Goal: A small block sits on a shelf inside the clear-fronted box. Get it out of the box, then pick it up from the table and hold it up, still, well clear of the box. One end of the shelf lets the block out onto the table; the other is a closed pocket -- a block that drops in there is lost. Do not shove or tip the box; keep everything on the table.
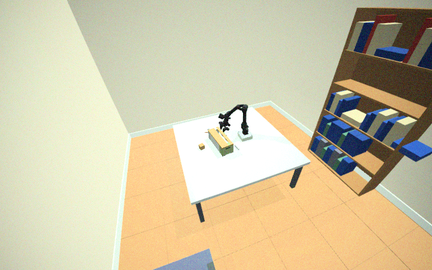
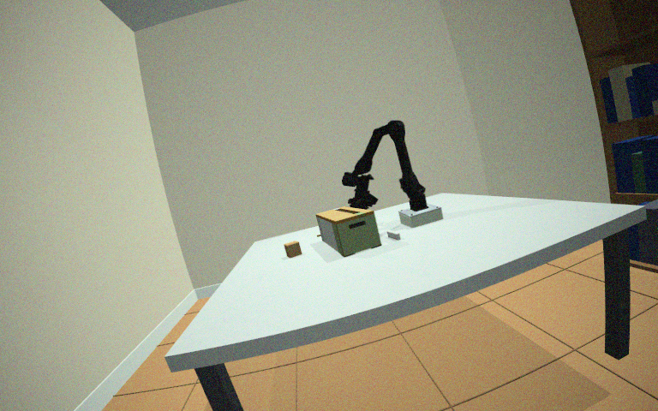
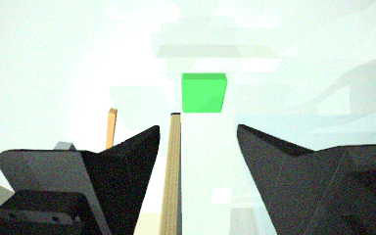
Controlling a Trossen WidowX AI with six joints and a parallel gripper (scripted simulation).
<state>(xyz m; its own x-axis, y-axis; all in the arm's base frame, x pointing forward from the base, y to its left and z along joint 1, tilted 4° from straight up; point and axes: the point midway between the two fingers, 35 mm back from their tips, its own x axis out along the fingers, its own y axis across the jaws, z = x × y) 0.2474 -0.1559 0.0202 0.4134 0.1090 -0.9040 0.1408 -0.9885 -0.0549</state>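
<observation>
Now: gripper tip 10 mm past the green block and 40 mm above it. From my gripper tip the other things lie so: box: 50 mm ahead, 170 mm to the left, 10 mm above; tan cube: 310 mm ahead, 150 mm to the left, 30 mm below.
</observation>
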